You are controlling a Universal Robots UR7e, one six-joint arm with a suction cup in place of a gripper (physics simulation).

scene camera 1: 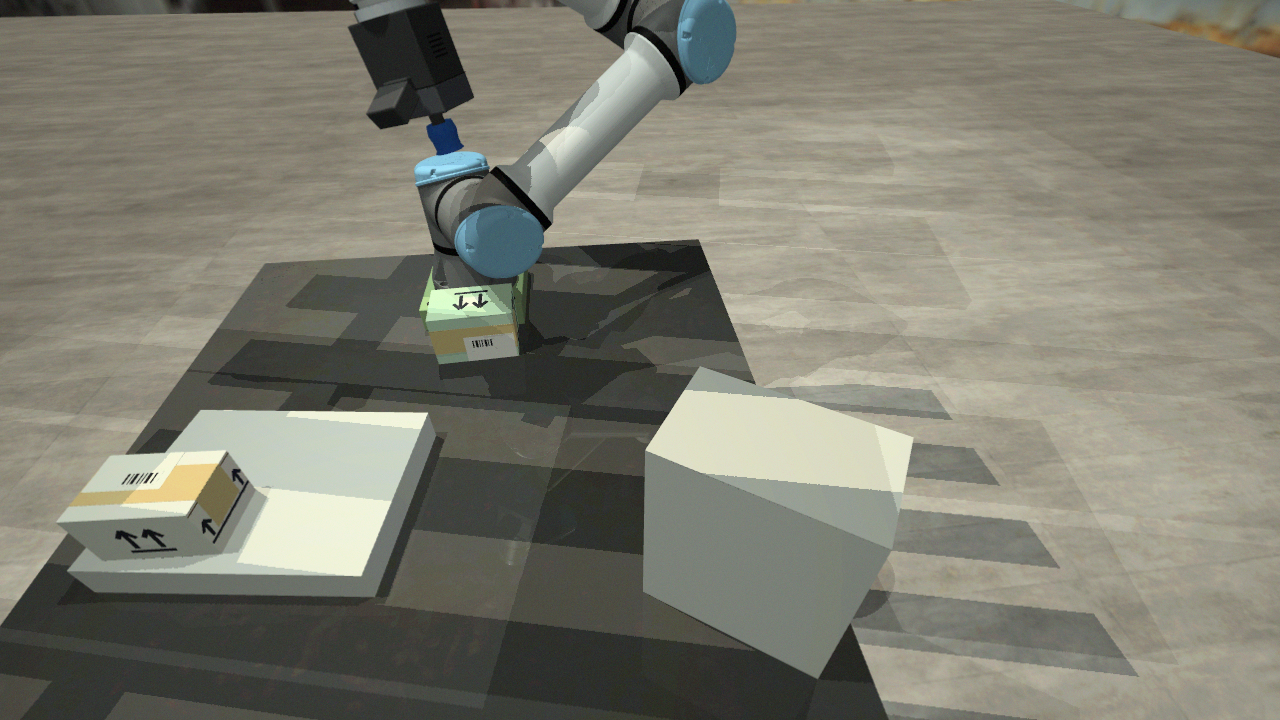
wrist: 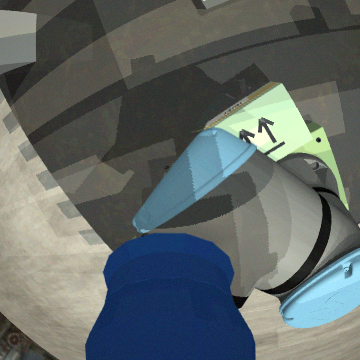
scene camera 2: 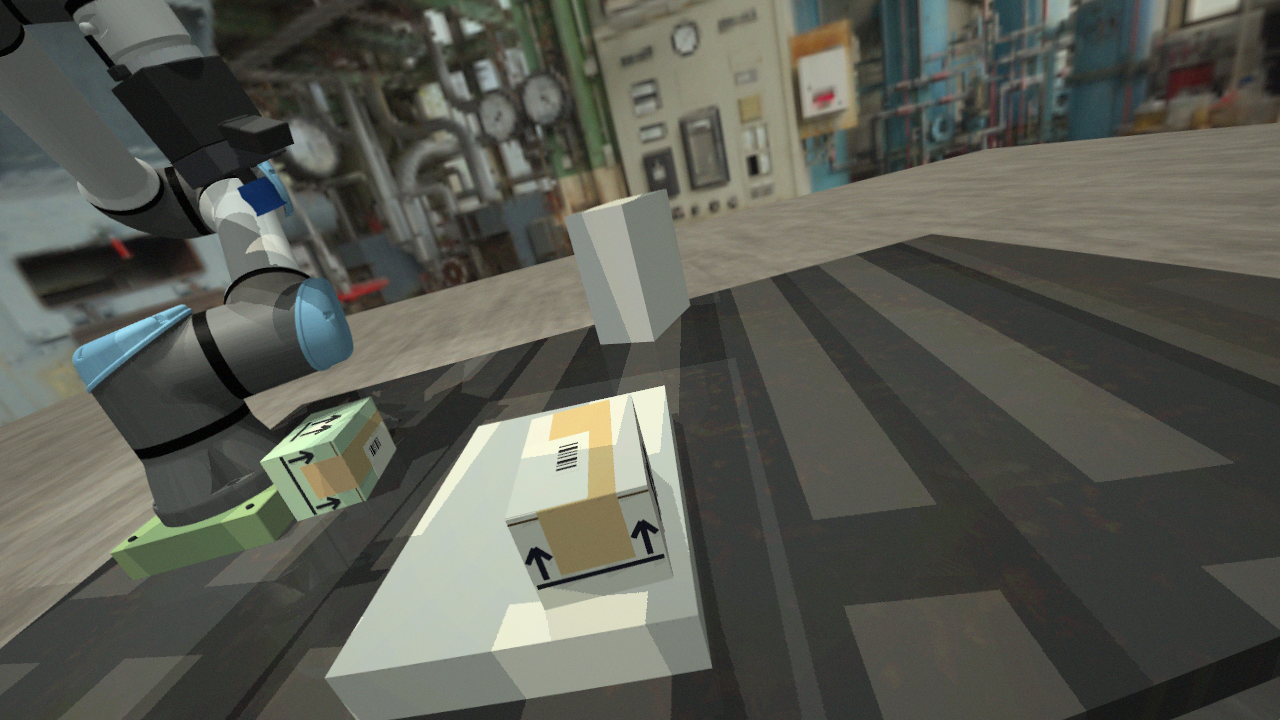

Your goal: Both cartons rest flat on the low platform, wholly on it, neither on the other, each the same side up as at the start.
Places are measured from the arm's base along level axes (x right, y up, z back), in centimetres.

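Pixels of known places: end effector, tool point: [scene camera 1: 450, 150] [wrist: 168, 283] [scene camera 2: 272, 209]; arm's base, origin of the base link: [scene camera 1: 476, 279] [scene camera 2: 233, 486].
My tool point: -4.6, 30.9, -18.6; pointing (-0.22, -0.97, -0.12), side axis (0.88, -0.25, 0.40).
Note:
For each thing: its top centre in the pictures, then the offset to it from my tool point, as dx, dy, dz. Level surfaces: height alone.
- white carton, middle of its top: [scene camera 2: 578, 446] [scene camera 1: 145, 484] +32.4, -23.1, -30.7
- low white platform, middle of its top: [scene camera 2: 547, 486] [scene camera 1: 270, 481] +24.7, -30.6, -25.6
- pale green carton, middle of its top: [wrist: 258, 136] [scene camera 2: 320, 425] [scene camera 1: 470, 301] +3.2, -26.4, +5.1
- tall white block, middle of its top: [scene camera 1: 781, 443] [scene camera 2: 618, 202] -31.7, -10.4, -42.3
- dark mat, its level: dy -35.4
A white carton [scene camera 1: 165, 510] [scene camera 2: 572, 492] with orange tape lies flat on the low white platform [scene camera 1: 313, 528] [scene camera 2: 447, 582], close to one edge, side arrows pointing up. A pale green carton [scene camera 1: 471, 324] [scene camera 2: 331, 461] [wrist: 280, 117] with orange tape is on the dark mat, right beside the arm's base and off the platform. Arrows show on its top and one side face; in scene camera 2 the side ones point sideways. My blue suction cup [scene camera 1: 446, 143] [scene camera 2: 264, 198] [wrist: 169, 245] is open and empty, high above the base area, apart from both cartons. The arm partly hides the green carton in the wrist view.
A tall white block [scene camera 1: 760, 537] [scene camera 2: 631, 268] [wrist: 17, 45] stands near the mat's edge, across from the platform. The green base plate [scene camera 2: 201, 537] [wrist: 322, 137] is next to the green carton. The arm's lower links rise beside that carton. The dark mat [scene camera 1: 537, 662] lies on the floor.

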